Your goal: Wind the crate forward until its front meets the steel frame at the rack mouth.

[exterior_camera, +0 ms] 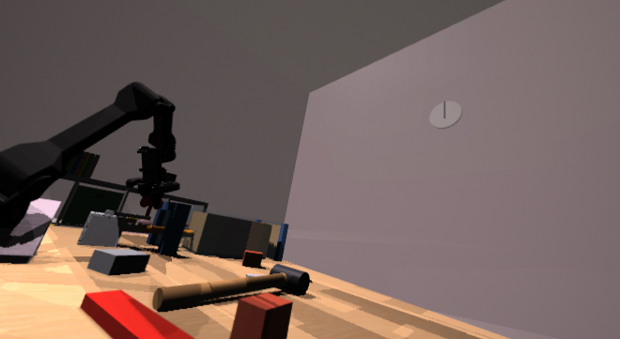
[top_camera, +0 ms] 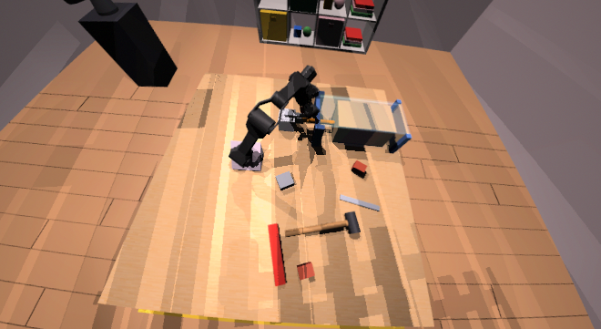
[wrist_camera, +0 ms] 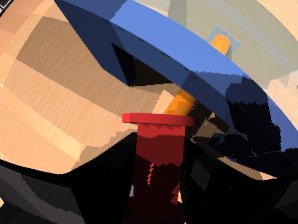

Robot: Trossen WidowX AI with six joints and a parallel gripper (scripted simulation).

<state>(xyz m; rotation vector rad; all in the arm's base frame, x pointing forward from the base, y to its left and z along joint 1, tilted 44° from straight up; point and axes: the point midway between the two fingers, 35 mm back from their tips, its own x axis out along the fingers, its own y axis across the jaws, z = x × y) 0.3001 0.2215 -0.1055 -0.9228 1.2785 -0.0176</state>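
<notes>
The winch handle is 50 mm behind my gripper tip, 30 mm below it and 10 mm to the right of it. Also, from my gripper tip: red grip: 10 mm to the right, 10 mm behind; then blue steel frame: 50 mm ahead, 30 mm below, 10 mm to the right; then winch: 130 mm behind, 100 mm below, 10 mm to the right.
</notes>
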